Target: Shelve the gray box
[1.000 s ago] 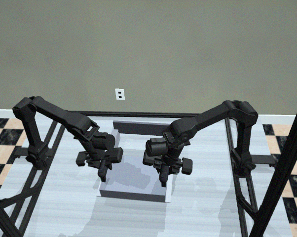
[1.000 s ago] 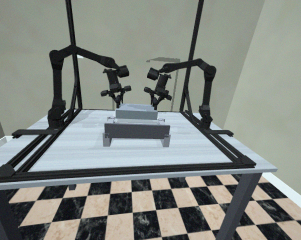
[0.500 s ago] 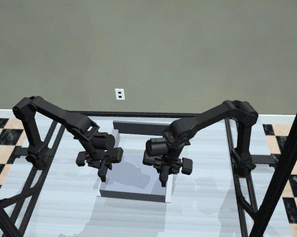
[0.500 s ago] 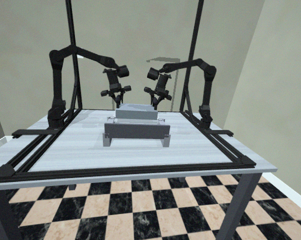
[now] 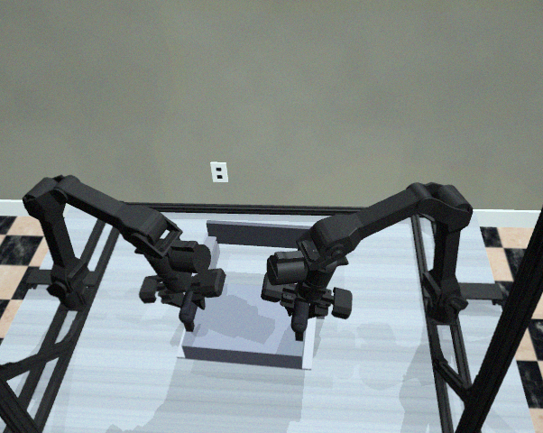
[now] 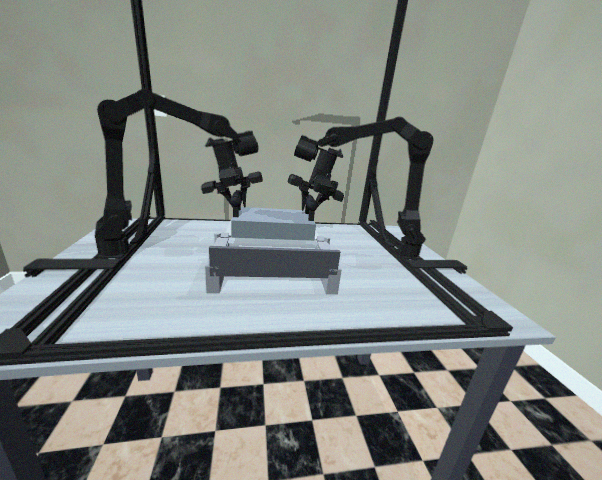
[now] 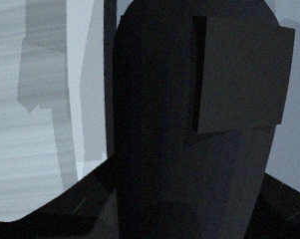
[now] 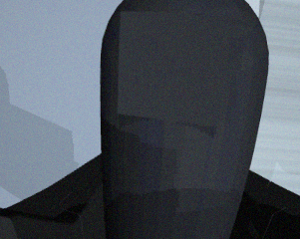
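My left hand is 120 mm to the left of the gray box and 50 mm above it. Also, from my left hand: dark back plate 280 mm ahead, 140 mm to the right, 80 mm below.
My right hand is 12 cm to the right of the gray box, 5 cm above it and 1 cm short of it. The rest, counted from my right hand: dark back plate (30 cm ahead, 10 cm to the left, 8 cm below).
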